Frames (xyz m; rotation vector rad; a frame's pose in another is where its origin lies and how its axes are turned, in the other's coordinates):
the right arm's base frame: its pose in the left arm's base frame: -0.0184 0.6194 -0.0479 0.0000 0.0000 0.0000
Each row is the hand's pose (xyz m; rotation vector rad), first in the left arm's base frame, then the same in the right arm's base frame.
Working: the left arm's base frame: its pose in the right arm's base frame: 0.0184 -0.6194 0.0479 0.0000 0.0000 0.0000

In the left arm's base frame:
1: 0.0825 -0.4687 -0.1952 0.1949 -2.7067 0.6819
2: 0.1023 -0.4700 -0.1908 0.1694 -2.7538 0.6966
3: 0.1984 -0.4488 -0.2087 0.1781 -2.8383 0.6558
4: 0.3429 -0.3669 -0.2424 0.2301 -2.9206 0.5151
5: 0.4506 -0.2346 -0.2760 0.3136 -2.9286 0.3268
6: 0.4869 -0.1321 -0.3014 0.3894 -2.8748 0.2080
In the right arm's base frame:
1: 0.1009 -1.0881 -0.1473 0.1949 -2.7067 0.6819
2: 0.1207 -1.0894 -0.1429 0.1694 -2.7538 0.6966
3: 0.2168 -1.0682 -0.1608 0.1781 -2.8383 0.6558
4: 0.3613 -0.9863 -0.1945 0.2301 -2.9206 0.5151
5: 0.4690 -0.8540 -0.2281 0.3136 -2.9286 0.3268
6: 0.5053 -0.7515 -0.2535 0.3894 -2.8748 0.2080

